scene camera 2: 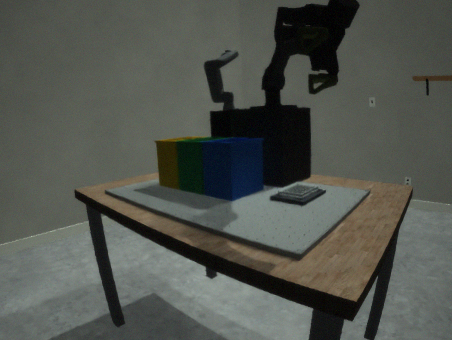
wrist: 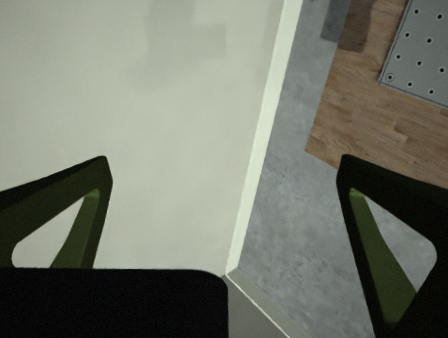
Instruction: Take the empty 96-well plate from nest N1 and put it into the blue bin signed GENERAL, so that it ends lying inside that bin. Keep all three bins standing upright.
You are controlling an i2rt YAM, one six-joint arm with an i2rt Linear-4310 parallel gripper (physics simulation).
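Pixels of known places: gripper, between the fingertips: (scene camera 2: pixel 307 74) (wrist: pixel 224 168); arm's base, origin of its link: (scene camera 2: pixel 273 108).
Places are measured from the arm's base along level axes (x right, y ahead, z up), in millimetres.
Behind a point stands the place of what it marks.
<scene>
The 96-well plate (scene camera 2: pixel 300 190) @[y 219, x -255, z -264 mm] lies flat on the dark nest (scene camera 2: pixel 290 199) @[y 281, x -257, z -278 mm] on the grey board, to the right of the bins. The blue bin (scene camera 2: pixel 247 170) @[y 284, x -93, z -207 mm] stands upright at the right end of the row of three; no sign can be read on it. The green bin (scene camera 2: pixel 191 167) @[y 376, x 80, z -200 mm] and the yellow bin (scene camera 2: pixel 167 165) @[y 385, x 218, z -204 mm] stand upright beside it, side by side. The bins' insides are hidden. My gripper (scene camera 2: pixel 318 61) (wrist: pixel 224 168) @[y 473, x -423, z 48 mm] is open and empty, high above the table and well above the plate. The plate and bins do not show in the wrist view.
The grey perforated board (scene camera 2: pixel 280 235) @[y 495, x -368, z -290 mm] (wrist: pixel 425 55) @[y 510, x -404, z -290 mm] lies on the wooden table (scene camera 2: pixel 350 250) @[y 457, x -522, z -303 mm] (wrist: pixel 370 117) @[y 542, x -500, z -303 mm]. The arm stands on a black pedestal (scene camera 2: pixel 292 145) @[y 36, x -112, z -147 mm] behind the bins. A grey arm-shaped form (scene camera 2: pixel 215 82), perhaps a shadow, shows left of it. The wall (wrist: pixel 125 125) fills the wrist view's left.
</scene>
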